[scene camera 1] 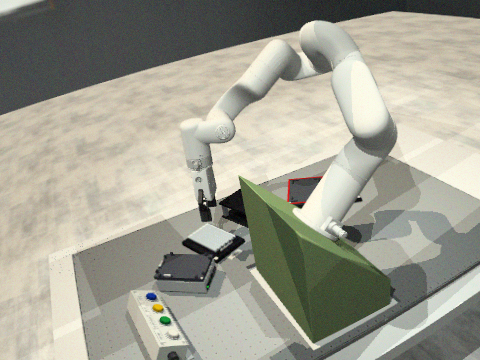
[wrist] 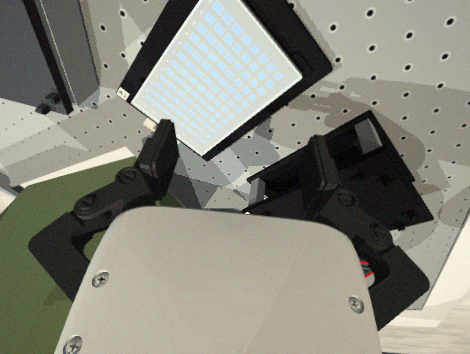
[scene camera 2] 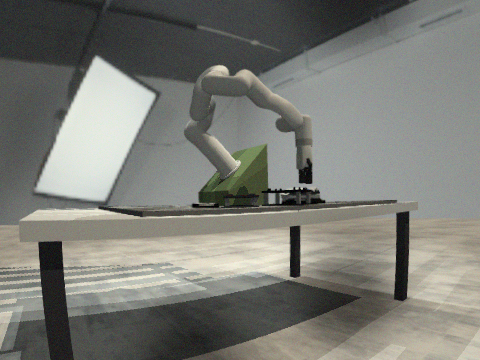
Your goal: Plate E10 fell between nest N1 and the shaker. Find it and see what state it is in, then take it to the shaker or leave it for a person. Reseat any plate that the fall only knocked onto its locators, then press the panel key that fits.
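Frame: origin at the arm's base, x ahead, y left, z up, level; millimetres.
Seen in the pictures: gripper, fingertip midpoint: [scene camera 1: 209, 213] [wrist: 240, 143] [scene camera 2: 305, 183]; arm's base, origin of the base link: [scene camera 1: 314, 225] [wrist: 69, 307] [scene camera 2: 230, 170].
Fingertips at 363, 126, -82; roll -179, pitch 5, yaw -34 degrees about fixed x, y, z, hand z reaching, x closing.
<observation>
Offsets run from my fingertips to a thing's middle, as dx, dy, dz. "pt": to the spot under its first point.
A clear plate with pale blue wells {-29, +22, -61} [scene camera 1: 209, 237] [wrist: 220, 70] lies on a black nest base {pt +55, -4, -74} [wrist: 317, 65]; I cannot tell whether it sits level inside its locators. No E10 mark is readable. The shaker {pt -146, +153, -34} [scene camera 1: 185, 267] [wrist: 25, 55] has a dark top with corner locators, no plate on it, and a green light. The panel {-284, +297, -46} [scene camera 1: 155, 325] has blue, yellow, green and white keys. My gripper [scene camera 1: 205, 212] [scene camera 2: 305, 177] [wrist: 240, 143] is open and empty, pointing down above the bench, with its right finger over a black raised shelf {pt +43, -98, -31} [scene camera 1: 232, 204] [wrist: 395, 195] in the wrist view.
The green wedge-shaped arm base [scene camera 1: 285, 260] [scene camera 2: 257, 170] stands beside the nest and shelf and hides part of the shelf in scene camera 1. A red-edged tray {-30, -339, -65} [scene camera 1: 288, 192] lies behind the arm, partly hidden by it. A black knob {pt -407, +295, -34} [scene camera 1: 173, 355] sits at the panel's near end.
</observation>
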